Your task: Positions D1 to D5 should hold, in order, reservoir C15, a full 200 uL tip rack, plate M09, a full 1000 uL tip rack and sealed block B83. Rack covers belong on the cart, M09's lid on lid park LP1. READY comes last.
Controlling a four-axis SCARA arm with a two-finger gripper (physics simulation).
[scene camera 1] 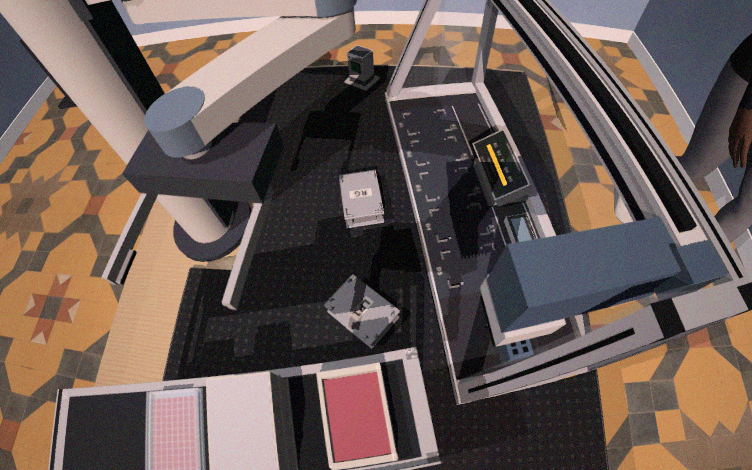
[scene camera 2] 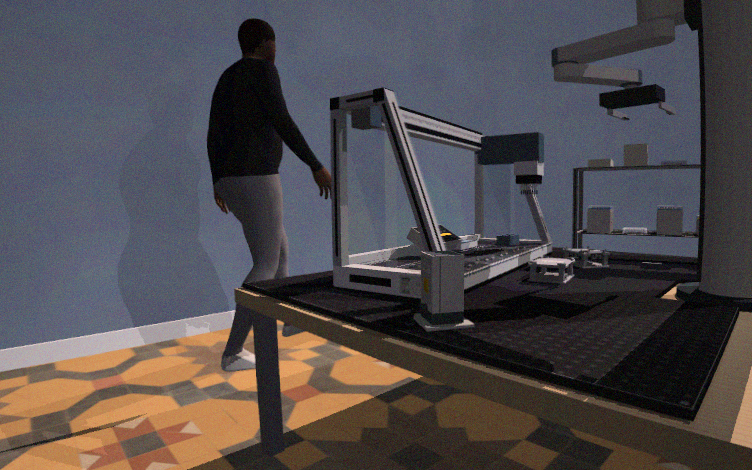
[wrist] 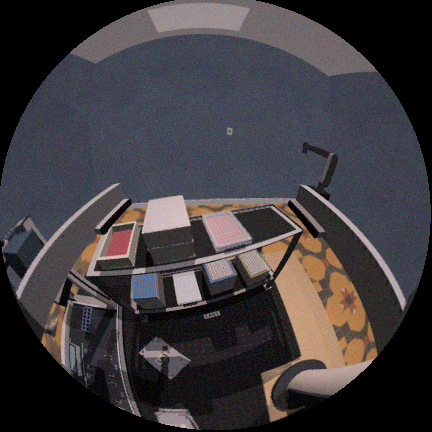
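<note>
My gripper (scene camera 1: 170, 290) (scene camera 2: 644, 115) (wrist: 207, 190) is open and empty, high above the bench and facing the cart (scene camera 1: 241, 379) (wrist: 295, 231). On the cart's top shelf are a tray with red contents (scene camera 1: 357, 415) (wrist: 120, 241), a white-topped box stack (scene camera 1: 241, 421) (wrist: 167, 215) and a pink gridded plate (scene camera 1: 174, 432) (wrist: 227, 230). Below are a blue-topped rack (wrist: 146, 287), a pale plate (wrist: 186, 288), a blue-rimmed rack (wrist: 219, 270) and a yellow-rimmed rack (wrist: 252, 264); their labels are unreadable. No labware shows on D1 to D5 of the deck (scene camera 1: 424, 157). Lid park LP1 (scene camera 1: 363, 321) (wrist: 165, 357) holds no lid.
The RG stand (scene camera 1: 360, 207) (scene camera 2: 551, 263) is beside the deck. A gantry head (scene camera 1: 593, 266) (scene camera 2: 512, 148) overhangs the D5 end. A tilted display (scene camera 1: 500, 166) is behind the deck. A small upright box (scene camera 1: 360, 60) (scene camera 2: 442, 288) stands near the bench edge. A person (scene camera 2: 249, 121) stands behind.
</note>
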